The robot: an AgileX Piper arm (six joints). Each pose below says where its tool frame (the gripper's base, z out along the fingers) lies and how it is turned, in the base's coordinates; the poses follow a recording.
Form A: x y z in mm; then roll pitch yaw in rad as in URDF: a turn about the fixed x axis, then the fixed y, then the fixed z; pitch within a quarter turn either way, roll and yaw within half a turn.
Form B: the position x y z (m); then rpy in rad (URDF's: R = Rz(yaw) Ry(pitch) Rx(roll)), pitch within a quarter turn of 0, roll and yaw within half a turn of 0. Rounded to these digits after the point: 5 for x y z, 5 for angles.
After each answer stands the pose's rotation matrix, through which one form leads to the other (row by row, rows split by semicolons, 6 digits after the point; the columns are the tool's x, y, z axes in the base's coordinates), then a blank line. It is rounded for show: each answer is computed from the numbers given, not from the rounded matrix.
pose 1, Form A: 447.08, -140.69, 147.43, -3.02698, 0.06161, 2.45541
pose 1, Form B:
0.44708, -0.14069, 0.14743, -3.02698, 0.06161, 2.45541
-0.772202 0.634879 -0.025135; 0.632386 0.764133 -0.127233; -0.061571 -0.114145 -0.991554

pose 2, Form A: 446.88, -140.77, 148.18, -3.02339, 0.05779, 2.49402
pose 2, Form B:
0.44688, -0.14077, 0.14818, -3.02339, 0.05779, 2.49402
-0.796219 0.604475 -0.025397; 0.602245 0.787876 -0.128653; -0.057758 -0.117731 -0.991364

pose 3, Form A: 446.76, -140.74, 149.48, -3.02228, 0.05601, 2.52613
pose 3, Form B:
0.44676, -0.14074, 0.14948, -3.02228, 0.05601, 2.52613
-0.815226 0.578673 -0.023337; 0.576431 0.806855 -0.129279; -0.055981 -0.118843 -0.991334

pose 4, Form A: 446.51, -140.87, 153.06, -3.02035, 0.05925, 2.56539
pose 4, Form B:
0.44651, -0.14087, 0.15306, -3.02035, 0.05925, 2.56539
-0.837066 0.546849 -0.016607; 0.543888 0.828480 -0.133444; -0.059215 -0.120734 -0.990917

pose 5, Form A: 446.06, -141.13, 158.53, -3.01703, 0.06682, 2.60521
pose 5, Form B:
0.44606, -0.14113, 0.15853, -3.01703, 0.06682, 2.60521
-0.857645 0.514201 -0.006542; 0.509890 0.848664 -0.140650; -0.066770 -0.123964 -0.990038

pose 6, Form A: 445.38, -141.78, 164.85, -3.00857, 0.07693, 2.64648
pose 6, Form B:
0.44538, -0.14178, 0.16485, -3.00857, 0.07693, 2.64648
-0.877313 0.479902 0.004011; 0.473726 0.867298 -0.152897; -0.076854 -0.132238 -0.988234

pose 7, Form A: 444.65, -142.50, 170.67, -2.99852, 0.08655, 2.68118
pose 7, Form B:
0.44465, -0.14250, 0.17067, -2.99852, 0.08655, 2.68118
-0.892516 0.450820 0.013296; 0.442655 0.881239 -0.165753; -0.086442 -0.142051 -0.986078

